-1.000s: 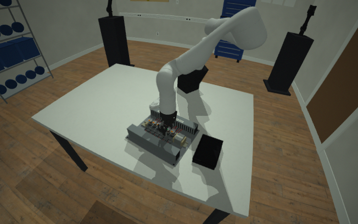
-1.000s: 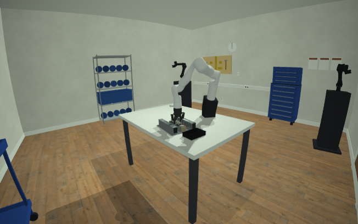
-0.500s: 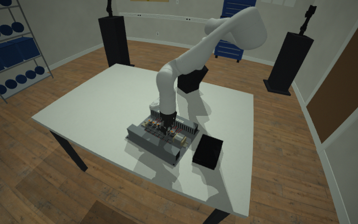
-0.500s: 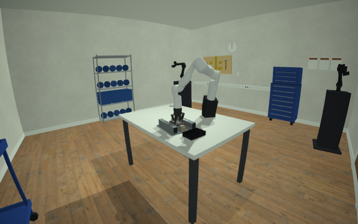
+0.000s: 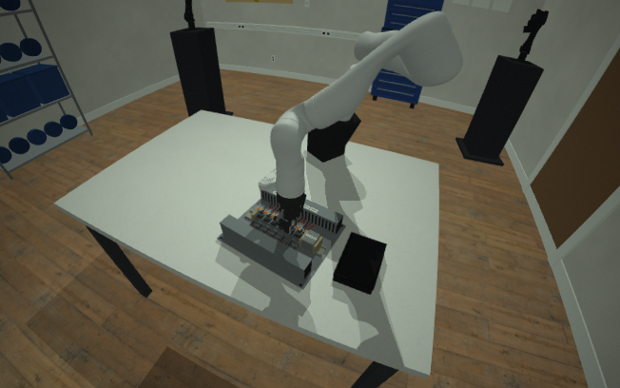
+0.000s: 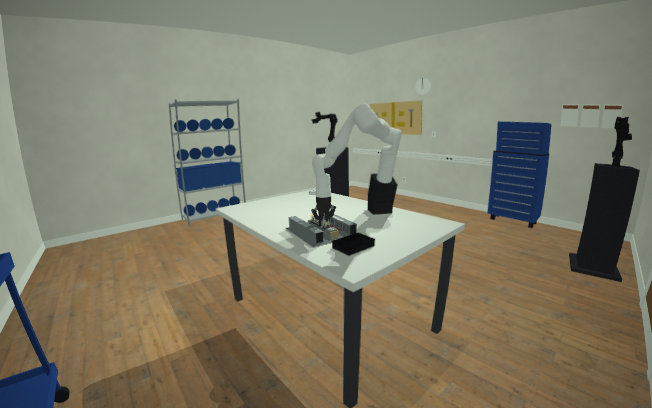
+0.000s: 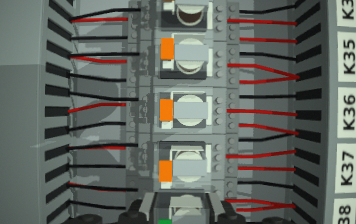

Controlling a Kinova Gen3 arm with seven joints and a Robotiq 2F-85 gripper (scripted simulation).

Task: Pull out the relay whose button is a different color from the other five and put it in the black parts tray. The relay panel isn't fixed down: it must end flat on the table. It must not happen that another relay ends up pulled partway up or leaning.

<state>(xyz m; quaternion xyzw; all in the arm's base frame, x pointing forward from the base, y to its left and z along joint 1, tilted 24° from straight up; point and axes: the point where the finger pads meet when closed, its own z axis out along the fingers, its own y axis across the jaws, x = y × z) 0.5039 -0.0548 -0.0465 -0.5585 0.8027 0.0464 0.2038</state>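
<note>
The relay is 10 mm below my hand. Also, from my hand: grey relay panel (30 mm to the right, 20 mm below, 10 mm behind); black parts tray (220 mm to the left, 50 mm ahead, 40 mm below).
</note>
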